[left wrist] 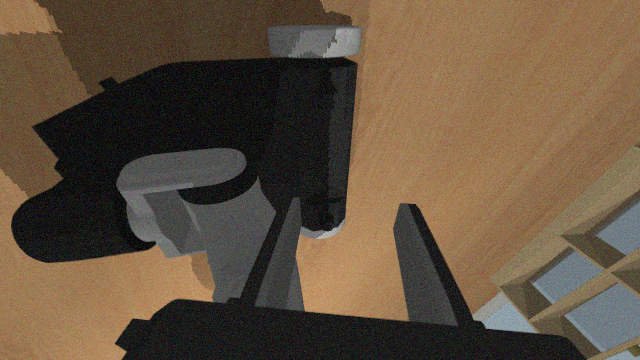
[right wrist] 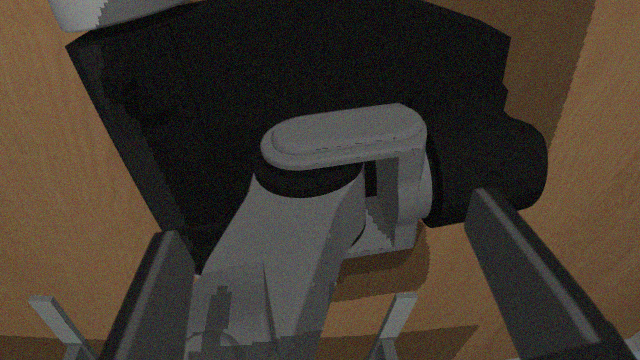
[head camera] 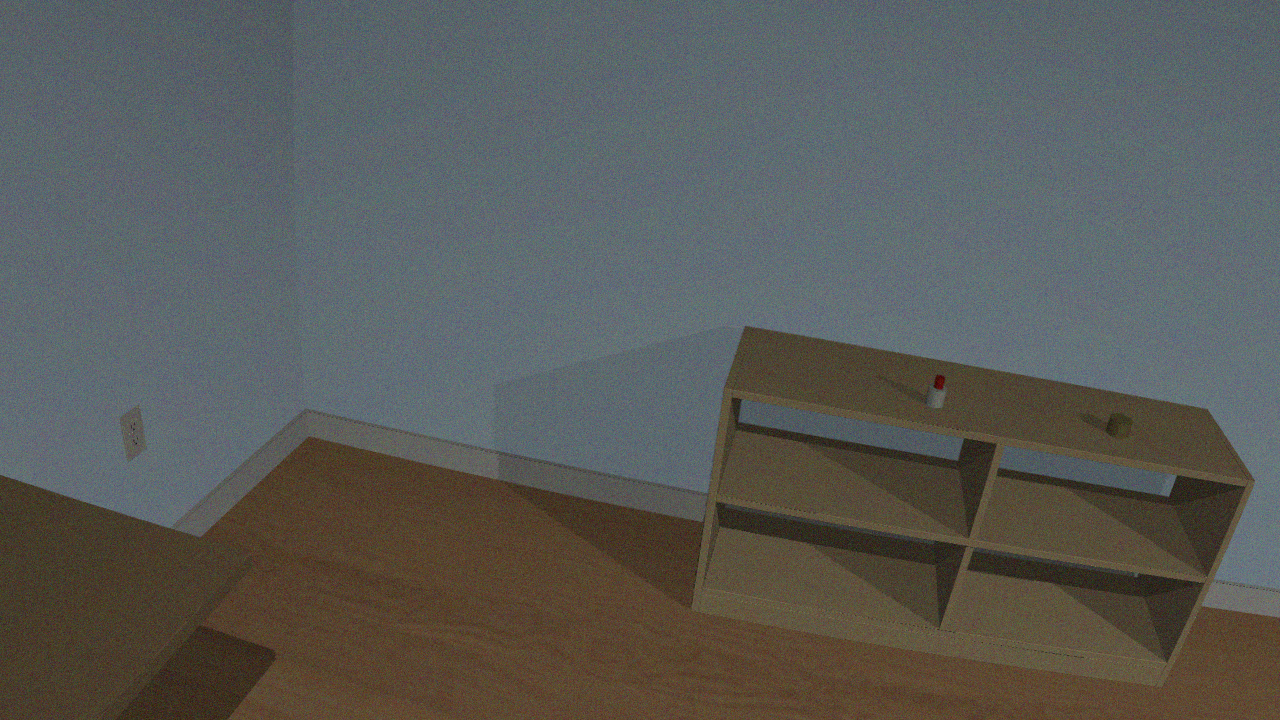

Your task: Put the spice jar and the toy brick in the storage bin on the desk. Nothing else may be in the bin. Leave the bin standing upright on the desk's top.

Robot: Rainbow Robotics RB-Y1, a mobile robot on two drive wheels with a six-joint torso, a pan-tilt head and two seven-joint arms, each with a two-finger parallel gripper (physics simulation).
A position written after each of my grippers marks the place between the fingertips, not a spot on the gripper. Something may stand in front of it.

Observation:
I see my left gripper [left wrist: 347,213], my right gripper [right wrist: 327,229], a brown desk [head camera: 103,600] and a low wooden shelf unit [head camera: 946,599].
The low wooden shelf unit also shows in the left wrist view [left wrist: 572,229].

